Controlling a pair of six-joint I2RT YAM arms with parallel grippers.
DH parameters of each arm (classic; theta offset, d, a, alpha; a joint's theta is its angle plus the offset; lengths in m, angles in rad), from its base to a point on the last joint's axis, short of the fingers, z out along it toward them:
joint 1: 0 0.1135 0.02 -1.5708
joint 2: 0 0 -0.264 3.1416
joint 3: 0.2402 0 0.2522 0
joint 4: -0.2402 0 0.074 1.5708
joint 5: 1.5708 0 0 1.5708
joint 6: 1.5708 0.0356 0 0
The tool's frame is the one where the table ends.
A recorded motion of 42 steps. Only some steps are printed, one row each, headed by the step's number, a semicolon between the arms.
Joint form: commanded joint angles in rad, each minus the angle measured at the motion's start. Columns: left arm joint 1, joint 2, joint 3, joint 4, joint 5, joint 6; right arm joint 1, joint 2, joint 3, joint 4, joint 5, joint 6.
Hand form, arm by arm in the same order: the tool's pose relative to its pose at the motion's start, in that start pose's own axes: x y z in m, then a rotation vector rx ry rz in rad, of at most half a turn. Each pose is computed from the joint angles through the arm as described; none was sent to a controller.
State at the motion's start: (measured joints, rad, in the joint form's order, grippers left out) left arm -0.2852 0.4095 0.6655 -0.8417 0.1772 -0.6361; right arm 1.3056 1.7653 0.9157 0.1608 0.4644 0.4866
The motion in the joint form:
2: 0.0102 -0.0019 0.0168 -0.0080 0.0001 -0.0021; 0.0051 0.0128 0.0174 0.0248 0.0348 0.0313
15: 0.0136 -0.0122 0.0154 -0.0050 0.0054 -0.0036; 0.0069 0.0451 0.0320 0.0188 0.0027 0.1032
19: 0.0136 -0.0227 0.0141 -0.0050 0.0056 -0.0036; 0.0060 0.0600 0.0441 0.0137 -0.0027 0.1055
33: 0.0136 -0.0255 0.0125 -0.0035 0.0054 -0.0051; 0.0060 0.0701 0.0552 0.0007 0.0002 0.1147
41: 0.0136 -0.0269 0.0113 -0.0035 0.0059 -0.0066; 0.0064 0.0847 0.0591 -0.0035 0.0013 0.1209
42: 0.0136 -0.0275 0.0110 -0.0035 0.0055 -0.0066; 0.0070 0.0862 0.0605 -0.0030 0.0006 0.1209
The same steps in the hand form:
2: -0.0024 -0.0016 -0.0041 0.0001 -0.0143 -0.0057; -0.0044 0.0043 0.0017 0.0138 -0.0390 0.0421
15: -0.0020 -0.0015 -0.0057 0.0092 -0.0225 -0.0068; 0.0008 0.0076 0.0086 -0.0059 -0.0047 0.1019
19: -0.0013 -0.0013 -0.0072 0.0147 -0.0297 -0.0051; 0.0014 0.0090 0.0120 -0.0062 0.0040 0.1011
33: -0.0010 -0.0012 -0.0074 0.0161 -0.0319 -0.0061; 0.0018 0.0099 0.0141 0.0019 0.0117 0.1049
41: -0.0008 -0.0010 -0.0073 0.0167 -0.0318 -0.0076; 0.0050 0.0101 0.0173 0.0095 0.0225 0.1041
42: -0.0007 -0.0009 -0.0074 0.0165 -0.0322 -0.0075; 0.0051 0.0106 0.0175 0.0082 0.0227 0.1040

